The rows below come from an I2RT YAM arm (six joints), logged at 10 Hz.
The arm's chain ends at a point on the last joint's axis. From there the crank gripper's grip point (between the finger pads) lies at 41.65 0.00 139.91 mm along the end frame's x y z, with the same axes.
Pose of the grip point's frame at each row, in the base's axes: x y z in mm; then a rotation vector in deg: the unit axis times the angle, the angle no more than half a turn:
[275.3, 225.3, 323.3, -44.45, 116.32, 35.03]
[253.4, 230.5, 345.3, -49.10, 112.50, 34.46]
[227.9, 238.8, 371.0, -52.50, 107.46, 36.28]
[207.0, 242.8, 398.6, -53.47, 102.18, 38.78]
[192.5, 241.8, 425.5, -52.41, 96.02, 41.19]
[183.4, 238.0, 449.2, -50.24, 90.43, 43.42]
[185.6, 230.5, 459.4, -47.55, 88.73, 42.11]
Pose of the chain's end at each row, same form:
[217.7, 144.8, 430.5, -44.45, 116.32, 35.03]
[194.3, 147.9, 450.2, -49.10, 112.50, 34.46]
[168.5, 149.5, 470.0, -52.50, 107.46, 36.28]
[146.5, 145.5, 489.0, -53.47, 102.18, 38.78]
[128.8, 136.2, 503.6, -52.41, 96.02, 41.19]
[116.6, 125.6, 514.2, -50.24, 90.43, 43.42]
[112.5, 119.0, 518.9, -47.55, 88.73, 42.11]

